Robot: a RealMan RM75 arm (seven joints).
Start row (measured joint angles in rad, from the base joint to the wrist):
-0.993, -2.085, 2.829, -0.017, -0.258, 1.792, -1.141
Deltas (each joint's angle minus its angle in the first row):
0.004, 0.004, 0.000, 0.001, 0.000, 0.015, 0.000
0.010, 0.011, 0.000, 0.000, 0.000, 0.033, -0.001
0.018, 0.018, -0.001, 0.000, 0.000, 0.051, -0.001
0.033, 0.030, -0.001, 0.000, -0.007, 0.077, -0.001
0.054, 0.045, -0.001, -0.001, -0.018, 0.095, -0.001
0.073, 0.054, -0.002, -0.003, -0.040, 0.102, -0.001
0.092, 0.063, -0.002, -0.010, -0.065, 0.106, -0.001
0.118, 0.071, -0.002, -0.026, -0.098, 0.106, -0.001
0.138, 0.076, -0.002, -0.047, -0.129, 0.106, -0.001
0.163, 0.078, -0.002, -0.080, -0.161, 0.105, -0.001
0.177, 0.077, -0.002, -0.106, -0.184, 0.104, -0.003
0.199, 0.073, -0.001, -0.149, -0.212, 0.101, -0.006
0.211, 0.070, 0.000, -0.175, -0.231, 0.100, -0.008
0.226, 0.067, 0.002, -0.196, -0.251, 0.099, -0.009
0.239, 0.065, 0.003, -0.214, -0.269, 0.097, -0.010
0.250, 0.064, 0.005, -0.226, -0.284, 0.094, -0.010
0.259, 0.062, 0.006, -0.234, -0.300, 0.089, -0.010
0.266, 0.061, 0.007, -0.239, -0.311, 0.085, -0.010
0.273, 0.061, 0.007, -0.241, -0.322, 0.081, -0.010
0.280, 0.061, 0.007, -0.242, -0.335, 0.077, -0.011
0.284, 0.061, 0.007, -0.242, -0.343, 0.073, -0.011
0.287, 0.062, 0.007, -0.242, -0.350, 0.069, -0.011
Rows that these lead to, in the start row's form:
-0.989, -2.081, 2.829, -0.016, -0.258, 1.807, -1.141
-0.983, -2.074, 2.829, -0.017, -0.258, 1.825, -1.142
-0.975, -2.067, 2.828, -0.017, -0.258, 1.843, -1.142
-0.960, -2.055, 2.828, -0.017, -0.265, 1.869, -1.142
-0.939, -2.040, 2.828, -0.018, -0.276, 1.887, -1.142
-0.920, -2.031, 2.827, -0.020, -0.298, 1.894, -1.142
-0.901, -2.022, 2.827, -0.027, -0.323, 1.898, -1.142
-0.875, -2.014, 2.827, -0.043, -0.356, 1.898, -1.142
-0.855, -2.009, 2.827, -0.064, -0.387, 1.898, -1.142
-0.830, -2.007, 2.827, -0.097, -0.419, 1.897, -1.142
-0.816, -2.008, 2.827, -0.123, -0.442, 1.896, -1.144
-0.794, -2.012, 2.828, -0.166, -0.470, 1.893, -1.147
-0.782, -2.015, 2.829, -0.192, -0.489, 1.892, -1.149
-0.767, -2.018, 2.831, -0.213, -0.509, 1.891, -1.150
-0.754, -2.020, 2.832, -0.231, -0.527, 1.889, -1.151
-0.743, -2.021, 2.834, -0.243, -0.542, 1.886, -1.151
-0.734, -2.023, 2.835, -0.251, -0.558, 1.881, -1.151
-0.727, -2.024, 2.836, -0.256, -0.569, 1.877, -1.151
-0.720, -2.024, 2.836, -0.258, -0.580, 1.873, -1.151
-0.713, -2.024, 2.836, -0.259, -0.593, 1.869, -1.152
-0.709, -2.024, 2.836, -0.259, -0.601, 1.865, -1.152
-0.706, -2.023, 2.836, -0.259, -0.608, 1.861, -1.152

